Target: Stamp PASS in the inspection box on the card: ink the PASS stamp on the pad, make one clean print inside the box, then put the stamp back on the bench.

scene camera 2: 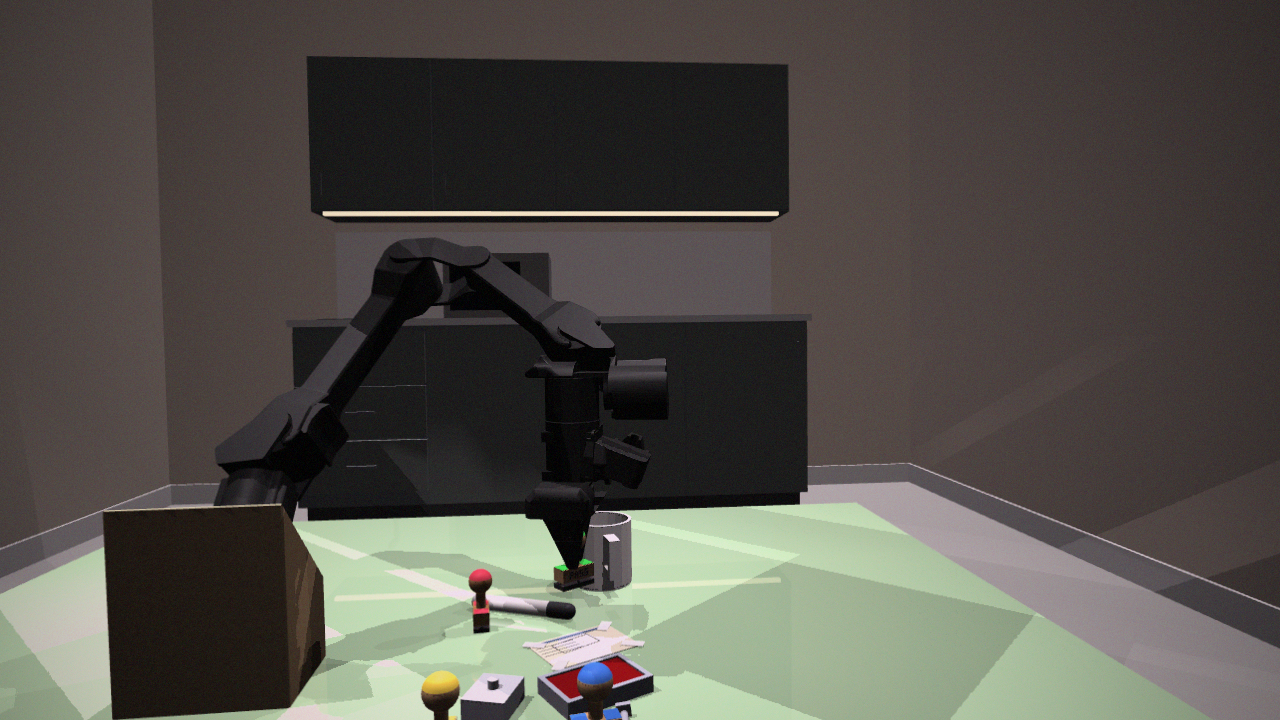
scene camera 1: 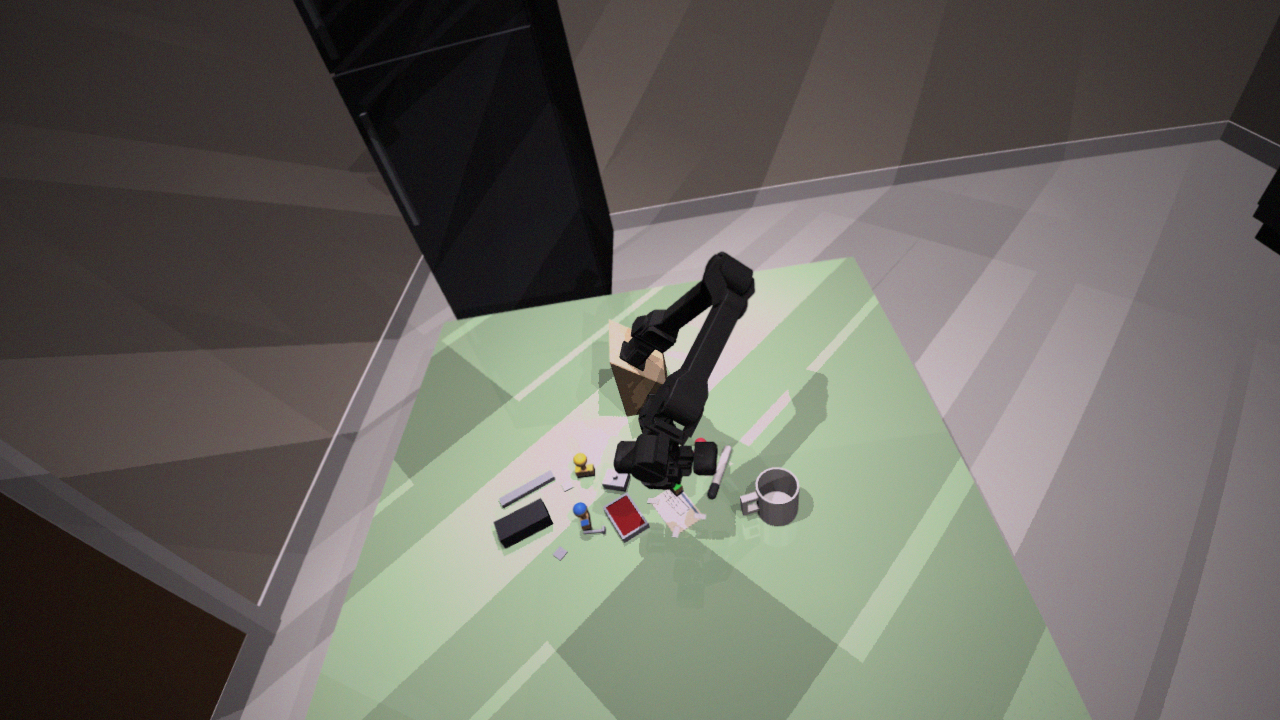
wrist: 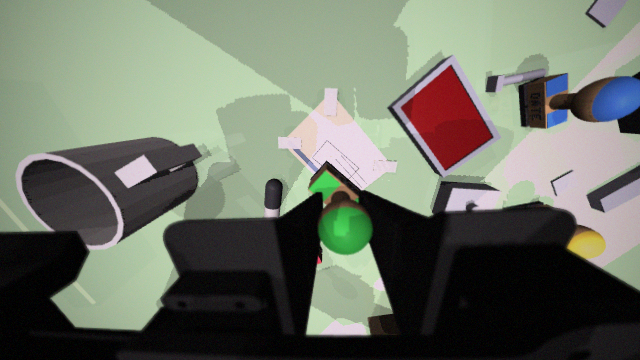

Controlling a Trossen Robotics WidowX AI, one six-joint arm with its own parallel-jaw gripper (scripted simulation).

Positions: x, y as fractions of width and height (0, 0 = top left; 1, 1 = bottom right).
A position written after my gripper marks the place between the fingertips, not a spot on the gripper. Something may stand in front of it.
Note:
In view: my gripper (scene camera 2: 0.45, 0.78), a green-knobbed PASS stamp (scene camera 2: 0.44, 0.81), a red-knobbed stamp (scene camera 2: 0.38, 0.81), a marker (scene camera 2: 0.44, 0.85), a black box (scene camera 1: 0.42, 0.72), a grey block (wrist: 0.71, 0.55), a yellow stamp (wrist: 0.92, 0.68), a mug (scene camera 2: 0.48, 0.76) and a card (scene camera 1: 0.53, 0.71).
The green-knobbed PASS stamp is seen too in the wrist view (wrist: 0.54, 0.63). The mug also shows in scene camera 1 (scene camera 1: 0.61, 0.68) and in the wrist view (wrist: 0.17, 0.53). My gripper shows as well in the wrist view (wrist: 0.53, 0.55). Scene camera 2 misses the black box: it is out of frame.

